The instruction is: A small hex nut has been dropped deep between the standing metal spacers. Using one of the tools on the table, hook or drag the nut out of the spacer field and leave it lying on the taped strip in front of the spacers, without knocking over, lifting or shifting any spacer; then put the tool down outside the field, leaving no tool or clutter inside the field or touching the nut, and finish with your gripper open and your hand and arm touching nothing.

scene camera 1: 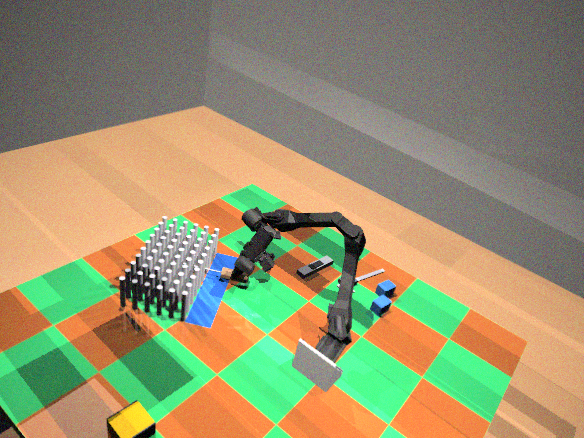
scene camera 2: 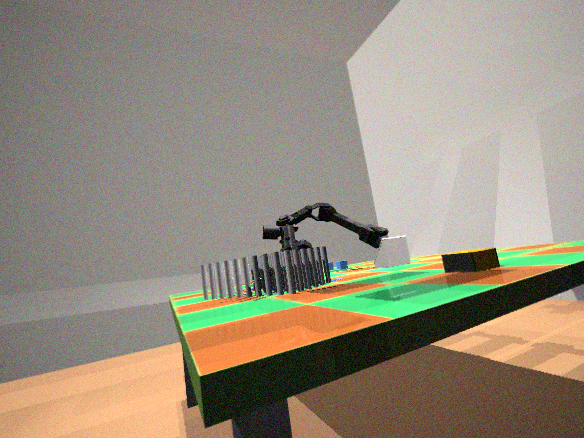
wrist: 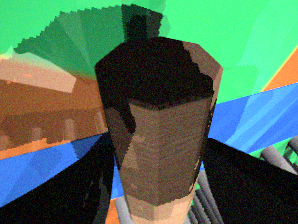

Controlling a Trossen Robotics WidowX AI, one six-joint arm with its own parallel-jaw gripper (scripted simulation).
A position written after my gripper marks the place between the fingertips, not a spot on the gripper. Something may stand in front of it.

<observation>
My gripper (scene camera 1: pixel 234 275) holds a thin metal rod (wrist: pixel 159 94). Also in view: a block (scene camera 2: pixel 483 259) and a blue taped strip (scene camera 1: pixel 202 313).
My gripper also shows in the wrist view (wrist: pixel 157 150). The wrist view misses the block: it is out of frame.
</observation>
